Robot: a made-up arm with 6 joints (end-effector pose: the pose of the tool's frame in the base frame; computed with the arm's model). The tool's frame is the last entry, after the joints.
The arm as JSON. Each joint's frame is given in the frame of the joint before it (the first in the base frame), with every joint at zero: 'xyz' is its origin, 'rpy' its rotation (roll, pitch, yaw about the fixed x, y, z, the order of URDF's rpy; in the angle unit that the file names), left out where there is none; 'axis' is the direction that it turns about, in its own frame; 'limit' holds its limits. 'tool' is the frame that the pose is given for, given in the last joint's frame.
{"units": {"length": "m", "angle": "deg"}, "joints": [
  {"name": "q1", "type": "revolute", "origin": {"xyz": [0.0, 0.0, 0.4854]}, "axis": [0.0, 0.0, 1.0], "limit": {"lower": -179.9, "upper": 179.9}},
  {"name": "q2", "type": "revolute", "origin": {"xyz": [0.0, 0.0, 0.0], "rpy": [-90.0, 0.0, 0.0]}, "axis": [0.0, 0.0, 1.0], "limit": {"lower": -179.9, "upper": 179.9}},
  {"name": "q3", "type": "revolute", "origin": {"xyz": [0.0, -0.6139, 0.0], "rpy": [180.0, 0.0, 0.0]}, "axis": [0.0, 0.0, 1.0], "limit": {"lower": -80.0, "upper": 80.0}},
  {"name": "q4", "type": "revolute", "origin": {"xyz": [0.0, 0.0, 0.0], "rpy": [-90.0, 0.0, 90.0]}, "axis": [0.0, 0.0, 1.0], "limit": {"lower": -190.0, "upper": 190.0}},
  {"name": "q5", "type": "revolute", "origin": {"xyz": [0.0, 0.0, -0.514], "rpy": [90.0, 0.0, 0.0]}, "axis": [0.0, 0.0, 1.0], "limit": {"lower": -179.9, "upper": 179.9}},
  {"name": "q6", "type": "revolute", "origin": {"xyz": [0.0, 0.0, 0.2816], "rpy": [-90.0, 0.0, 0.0]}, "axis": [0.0, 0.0, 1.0], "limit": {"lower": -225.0, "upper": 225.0}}
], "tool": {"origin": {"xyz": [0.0, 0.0, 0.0], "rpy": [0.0, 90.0, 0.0]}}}
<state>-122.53 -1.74 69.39 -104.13 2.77 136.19</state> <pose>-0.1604 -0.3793 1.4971 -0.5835 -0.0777 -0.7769 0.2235</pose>
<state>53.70 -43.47 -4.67 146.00 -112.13 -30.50</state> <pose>-0.2595 0.0411 1.3757 -0.1177 -0.1437 -0.7071 0.6823</pose>
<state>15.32 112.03 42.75 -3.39 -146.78 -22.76</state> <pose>0.7835 -0.0768 -0.2315 0.1628 -0.9220 0.2089 0.2825</pose>
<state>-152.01 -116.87 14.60 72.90 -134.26 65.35</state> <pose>0.9234 0.5845 0.4148 -0.2214 -0.1520 0.9546 0.1290</pose>
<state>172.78 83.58 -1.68 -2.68 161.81 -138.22</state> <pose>-0.5990 0.3594 0.0407 -0.2844 -0.7121 -0.3273 0.5521</pose>
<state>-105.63 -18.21 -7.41 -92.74 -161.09 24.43</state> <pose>-0.0856 -0.3559 0.8886 0.4052 0.2916 0.3654 0.7856</pose>
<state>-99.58 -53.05 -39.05 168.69 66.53 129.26</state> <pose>0.2732 -0.0408 1.0324 0.6154 -0.0694 -0.6758 0.3996</pose>
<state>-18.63 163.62 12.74 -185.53 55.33 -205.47</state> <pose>-0.1594 0.3495 -0.3774 -0.1343 -0.9316 0.2091 0.2654</pose>
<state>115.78 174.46 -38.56 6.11 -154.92 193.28</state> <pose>0.4209 -0.2276 0.1293 0.5438 0.8333 0.0203 0.0973</pose>
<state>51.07 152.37 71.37 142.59 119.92 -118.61</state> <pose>0.1616 0.5560 -0.5394 0.0079 -0.8234 -0.5147 0.2387</pose>
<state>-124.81 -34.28 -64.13 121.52 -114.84 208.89</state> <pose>-0.0044 -0.2643 0.9450 0.4109 0.1955 0.8618 0.2241</pose>
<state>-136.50 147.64 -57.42 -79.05 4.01 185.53</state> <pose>-0.0224 0.0525 0.4350 0.5925 0.0766 0.4336 0.6746</pose>
